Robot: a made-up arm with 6 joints.
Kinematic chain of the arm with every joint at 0, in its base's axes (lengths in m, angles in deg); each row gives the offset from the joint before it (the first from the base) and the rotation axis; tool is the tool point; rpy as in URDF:
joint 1: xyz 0 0 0.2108 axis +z
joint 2: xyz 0 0 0 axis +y
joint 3: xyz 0.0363 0 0.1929 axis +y
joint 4: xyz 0.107 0 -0.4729 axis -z
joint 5: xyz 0 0 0 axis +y
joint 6: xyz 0.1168 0 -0.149 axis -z
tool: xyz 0 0 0 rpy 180 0 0
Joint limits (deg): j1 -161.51..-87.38 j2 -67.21..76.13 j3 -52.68..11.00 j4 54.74..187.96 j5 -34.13..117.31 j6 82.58..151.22
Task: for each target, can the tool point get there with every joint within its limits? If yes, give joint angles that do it. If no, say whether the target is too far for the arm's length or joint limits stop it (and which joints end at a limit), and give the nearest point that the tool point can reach.
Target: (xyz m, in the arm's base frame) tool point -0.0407 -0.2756 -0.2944
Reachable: yes | joints -116.30 42.05 -30.94 144.52 89.31 112.64
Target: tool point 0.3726 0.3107 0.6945
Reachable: no: joint limits stop it (at a limit: joint 2, joint 3, joint 5) | nearest point 0.2594 0.2163 0.2684 | short by 0.451 m
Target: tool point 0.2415 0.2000 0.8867
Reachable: no: joint limits stop it (at a limit: joint 1, joint 2, joint 3, joint 5) | nearest point 0.1056 -0.1405 0.8015 | short by 0.376 m
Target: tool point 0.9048 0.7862 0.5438
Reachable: no: too far | nearest point 0.3330 0.2893 0.1743 | short by 0.843 m
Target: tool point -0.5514 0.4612 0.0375
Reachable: no: joint limits stop it (at a limit: joint 1, joint 2, joint 3) | nearest point -0.1901 0.3335 0.0735 | short by 0.385 m
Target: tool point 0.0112 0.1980 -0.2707
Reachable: yes | joints -98.81 60.93 -18.44 139.78 29.02 127.27
